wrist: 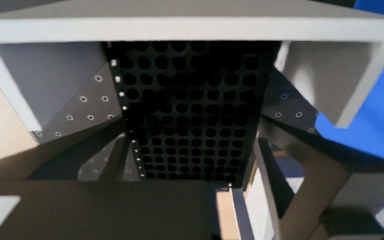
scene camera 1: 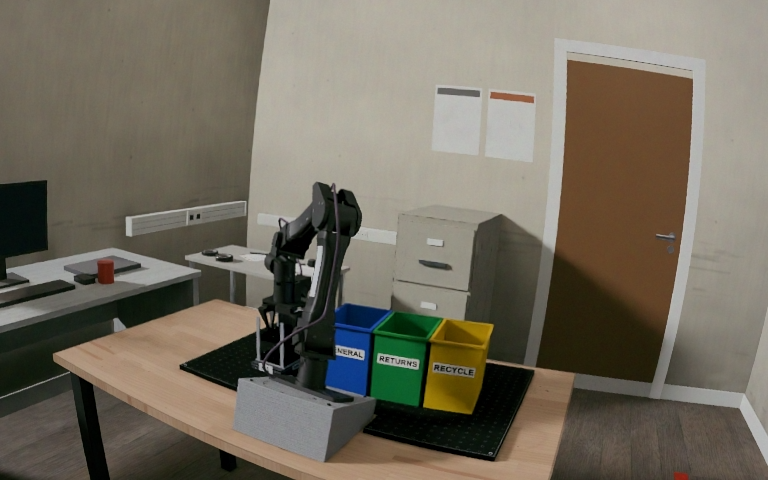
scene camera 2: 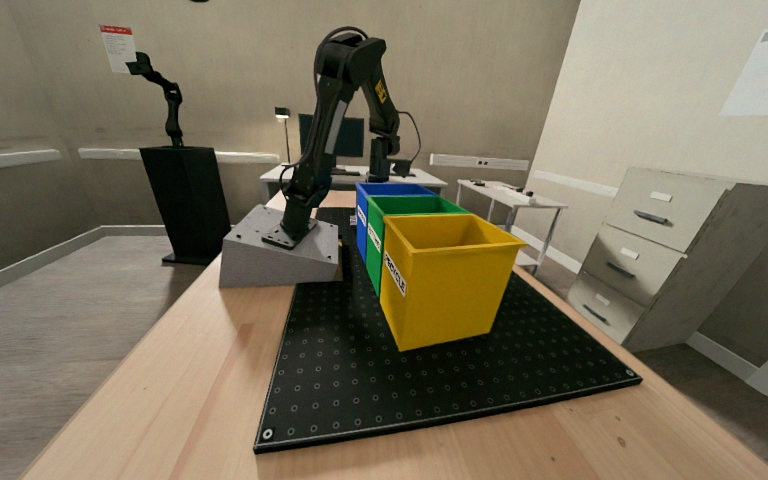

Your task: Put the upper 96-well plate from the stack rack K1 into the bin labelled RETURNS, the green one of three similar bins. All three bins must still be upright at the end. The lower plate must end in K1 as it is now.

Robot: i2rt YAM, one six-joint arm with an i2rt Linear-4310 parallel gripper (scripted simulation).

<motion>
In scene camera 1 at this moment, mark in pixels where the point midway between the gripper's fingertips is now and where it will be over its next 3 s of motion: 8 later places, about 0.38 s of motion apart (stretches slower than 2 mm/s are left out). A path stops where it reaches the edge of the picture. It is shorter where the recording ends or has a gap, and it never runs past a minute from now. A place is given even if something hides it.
The gripper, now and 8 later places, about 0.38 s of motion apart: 283, 336; 283, 330; 283, 325; 283, 318; 283, 313; 283, 307; 283, 300; 283, 294; 284, 289
</motion>
